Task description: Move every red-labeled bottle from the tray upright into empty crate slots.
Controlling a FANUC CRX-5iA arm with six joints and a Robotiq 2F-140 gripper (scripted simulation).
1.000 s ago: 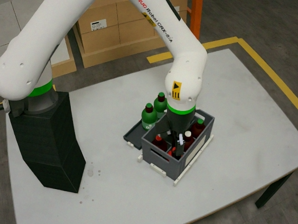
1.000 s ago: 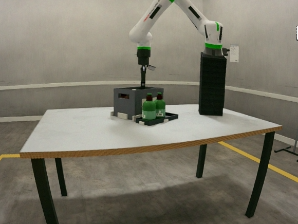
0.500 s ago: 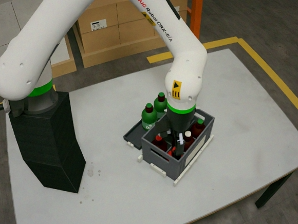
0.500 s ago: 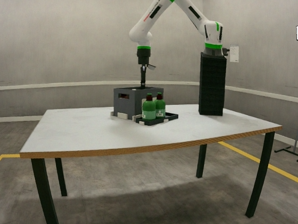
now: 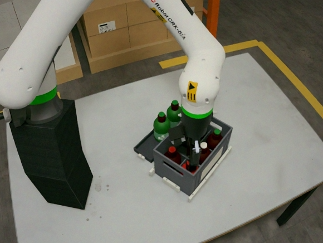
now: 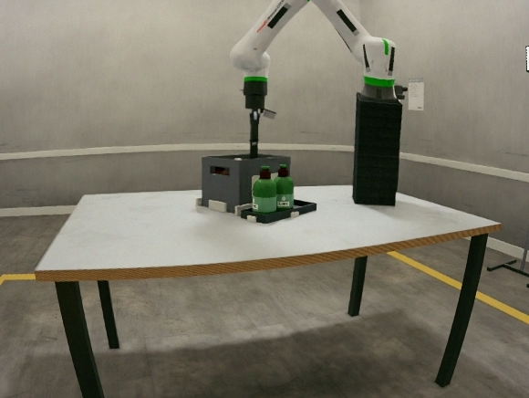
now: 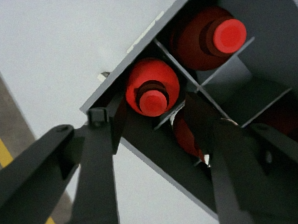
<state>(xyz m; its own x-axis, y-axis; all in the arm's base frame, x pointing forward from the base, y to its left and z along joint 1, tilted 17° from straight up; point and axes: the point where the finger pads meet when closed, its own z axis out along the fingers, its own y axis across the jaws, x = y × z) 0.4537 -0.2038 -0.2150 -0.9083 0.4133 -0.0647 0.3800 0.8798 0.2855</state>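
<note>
Now: hand 100 mm above the red-labeled bottle. Round my hand: dark tray (20 mm ahead, 250 mm to the left, 180 mm below); grey crate (60 mm ahead, 80 mm to the left, 110 mm below).
</note>
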